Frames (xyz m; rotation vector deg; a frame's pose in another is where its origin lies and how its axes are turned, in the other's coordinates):
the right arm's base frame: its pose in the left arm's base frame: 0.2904 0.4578 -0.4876 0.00 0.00 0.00
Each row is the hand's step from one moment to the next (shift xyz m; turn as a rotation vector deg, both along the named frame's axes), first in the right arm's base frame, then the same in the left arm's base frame.
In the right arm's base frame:
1: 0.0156 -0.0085 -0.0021 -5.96 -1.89 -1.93
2: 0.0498 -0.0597 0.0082 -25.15 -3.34 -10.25
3: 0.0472 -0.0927 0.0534 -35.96 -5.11 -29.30
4: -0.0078 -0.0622 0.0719 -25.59 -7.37 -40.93
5: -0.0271 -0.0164 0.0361 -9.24 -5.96 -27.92
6: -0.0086 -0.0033 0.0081 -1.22 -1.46 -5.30
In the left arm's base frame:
1: 0.0156 -0.0085 -0.0021 -5.96 -1.89 -1.93
2: 0.0498 -0.0597 0.0082 -25.15 -3.34 -10.25
3: 0.0472 -0.0927 0.0534 -35.96 -5.11 -29.30
4: -0.0078 -0.0622 0.0719 -25.59 -7.37 -40.93
5: -0.0271 -0.0164 0.0361 -9.24 -5.96 -27.92
6: -0.0086 -0.0033 0.0081 -1.22 -1.46 -5.30

